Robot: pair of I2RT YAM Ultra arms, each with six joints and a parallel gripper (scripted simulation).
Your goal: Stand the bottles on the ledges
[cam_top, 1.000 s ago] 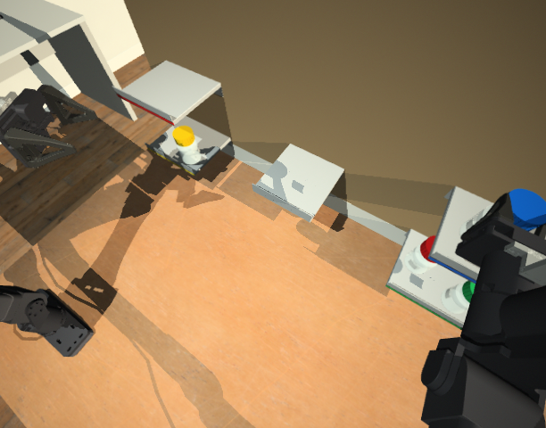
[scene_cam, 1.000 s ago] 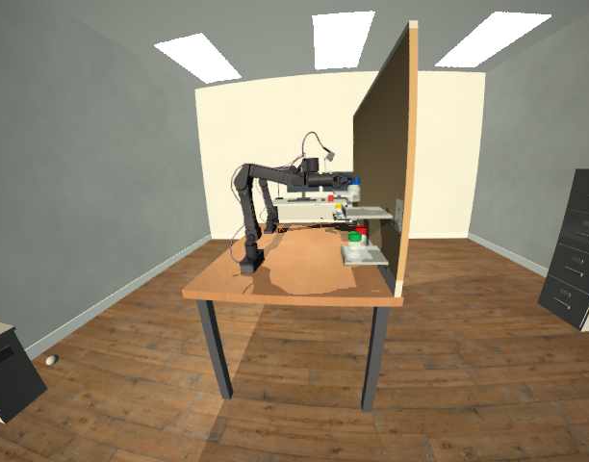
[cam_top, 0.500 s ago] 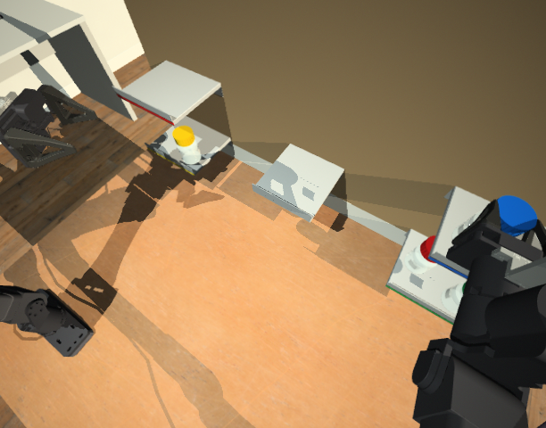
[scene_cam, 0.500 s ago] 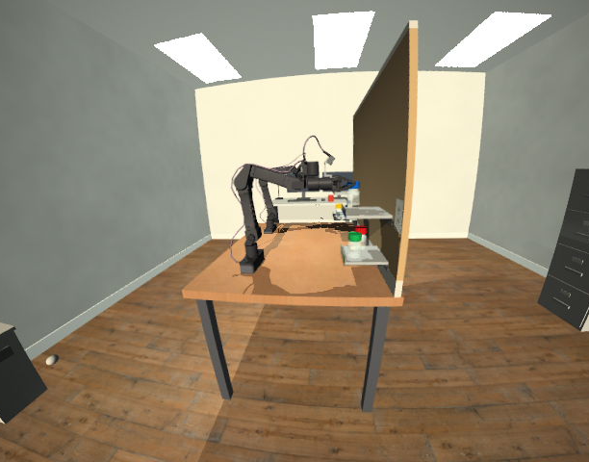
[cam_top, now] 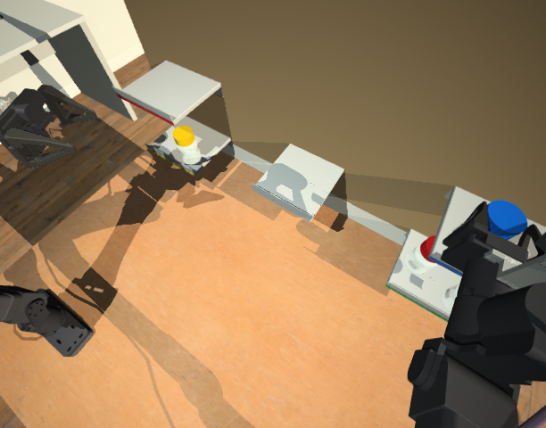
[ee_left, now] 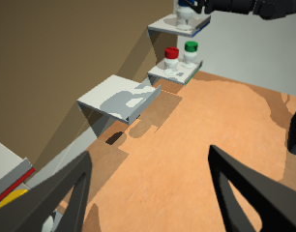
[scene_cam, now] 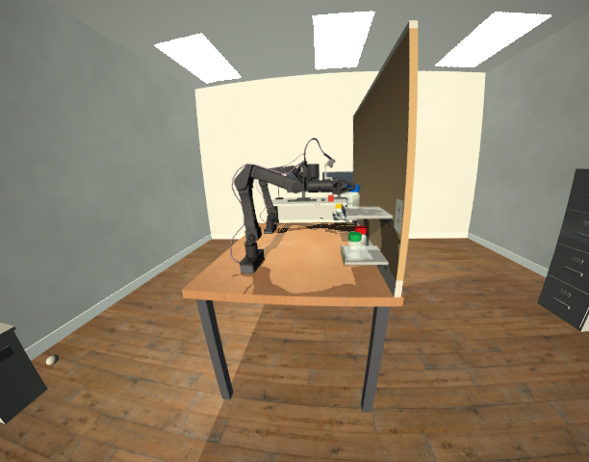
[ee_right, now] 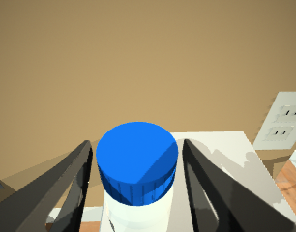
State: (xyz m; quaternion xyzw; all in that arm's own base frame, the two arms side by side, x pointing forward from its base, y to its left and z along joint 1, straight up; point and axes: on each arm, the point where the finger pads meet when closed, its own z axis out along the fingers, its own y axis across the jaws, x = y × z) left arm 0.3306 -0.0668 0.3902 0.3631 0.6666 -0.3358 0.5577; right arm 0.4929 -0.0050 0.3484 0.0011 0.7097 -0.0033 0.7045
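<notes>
The blue-capped bottle is 5 cm below my right hand. The rest, counted from my right hand: green-capped bottle (1 cm behind, 10 cm to the right, 25 cm below); then red-capped bottle (4 cm ahead, 25 cm below); then brown wall (17 cm ahead, 32 cm to the left, 6 cm above).
</notes>
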